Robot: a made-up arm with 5 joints.
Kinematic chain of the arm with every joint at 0, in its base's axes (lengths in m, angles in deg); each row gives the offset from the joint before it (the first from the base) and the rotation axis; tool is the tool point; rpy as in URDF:
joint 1: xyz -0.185 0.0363 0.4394 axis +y
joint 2: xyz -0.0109 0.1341 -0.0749 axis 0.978 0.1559 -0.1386
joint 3: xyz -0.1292 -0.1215 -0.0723 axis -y
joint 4: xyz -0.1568 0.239 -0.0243 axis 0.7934 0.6 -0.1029
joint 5: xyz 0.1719 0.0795 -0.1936 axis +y
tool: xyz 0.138 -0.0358 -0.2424 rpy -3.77 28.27 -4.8
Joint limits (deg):
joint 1: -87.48..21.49
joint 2: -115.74..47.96
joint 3: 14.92..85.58
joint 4: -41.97..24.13
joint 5: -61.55..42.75
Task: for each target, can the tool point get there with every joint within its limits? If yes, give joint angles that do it. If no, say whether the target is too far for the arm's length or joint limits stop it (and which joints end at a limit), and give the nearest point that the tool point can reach.
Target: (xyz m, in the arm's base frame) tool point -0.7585 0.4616 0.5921
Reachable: no: joint limits stop it (at a limit: joint 3, joint 4, joint 5) | nearest point -0.3897 0.3041 0.4939 | short by 0.413 m
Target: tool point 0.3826 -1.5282 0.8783
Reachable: no: too far | nearest point 0.0562 -0.4563 0.5246 | short by 1.175 m
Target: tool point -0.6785 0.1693 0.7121
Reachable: no: joint limits stop it (at a limit: joint 3, joint 4, joint 5) | nearest point -0.3929 0.1727 0.5543 | short by 0.326 m
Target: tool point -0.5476 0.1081 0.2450
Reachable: no: joint limits stop it (at a limit: joint 1, joint 3, joint 4, joint 5) | nearest point -0.4143 0.1395 0.3857 | short by 0.196 m
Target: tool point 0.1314 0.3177 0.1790
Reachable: yes | joints 0.40 -19.27 54.27 5.46 -20.46
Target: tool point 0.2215 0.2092 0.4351
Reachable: yes | joints -43.17 -93.26 60.66 14.03 -40.25
